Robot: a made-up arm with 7 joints. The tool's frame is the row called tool.
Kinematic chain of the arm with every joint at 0, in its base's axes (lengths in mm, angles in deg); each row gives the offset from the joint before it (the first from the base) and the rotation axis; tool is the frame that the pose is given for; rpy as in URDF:
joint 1: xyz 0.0 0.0 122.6 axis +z
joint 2: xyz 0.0 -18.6 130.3 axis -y
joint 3: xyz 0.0 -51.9 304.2 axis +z
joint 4: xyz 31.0 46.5 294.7 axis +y
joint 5: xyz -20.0 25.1 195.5 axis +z
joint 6: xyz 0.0 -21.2 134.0 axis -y
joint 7: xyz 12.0 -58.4 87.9 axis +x
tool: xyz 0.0 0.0 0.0 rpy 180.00 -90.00 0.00
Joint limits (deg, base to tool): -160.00..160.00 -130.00..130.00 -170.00..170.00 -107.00..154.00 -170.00..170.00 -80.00..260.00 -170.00..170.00
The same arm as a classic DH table. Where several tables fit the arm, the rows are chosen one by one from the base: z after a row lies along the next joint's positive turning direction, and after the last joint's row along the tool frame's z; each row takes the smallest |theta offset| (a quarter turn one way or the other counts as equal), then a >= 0, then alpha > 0; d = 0 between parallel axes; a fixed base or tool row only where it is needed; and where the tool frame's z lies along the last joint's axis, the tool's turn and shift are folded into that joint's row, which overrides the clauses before.
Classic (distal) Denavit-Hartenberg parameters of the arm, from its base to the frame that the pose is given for. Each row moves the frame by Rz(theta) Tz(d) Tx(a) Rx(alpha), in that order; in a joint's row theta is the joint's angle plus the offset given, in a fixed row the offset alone. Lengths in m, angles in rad.
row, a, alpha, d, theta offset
joint 1, 0, 1.5708, 0.2529, 0
joint 2, 0, -1.5708, 0.0705, 0
joint 3, 0.031, -1.5708, 0.5989, 0
joint 4, -0.02, 1.5708, 0.0716, 0
joint 5, 0, 1.5708, 0.3295, 0
joint 6, 0.0879, 1.5708, 0.0796, 1.5708
joint 7, 0, 0, 0.012, 0
Joint limits (rad, base to tool): -2.7925..2.7925 -2.2689..2.2689 -2.9671..2.9671 -1.8675..2.6878 -2.9671..2.9671 -1.3963..4.5379 -2.9671..2.9671

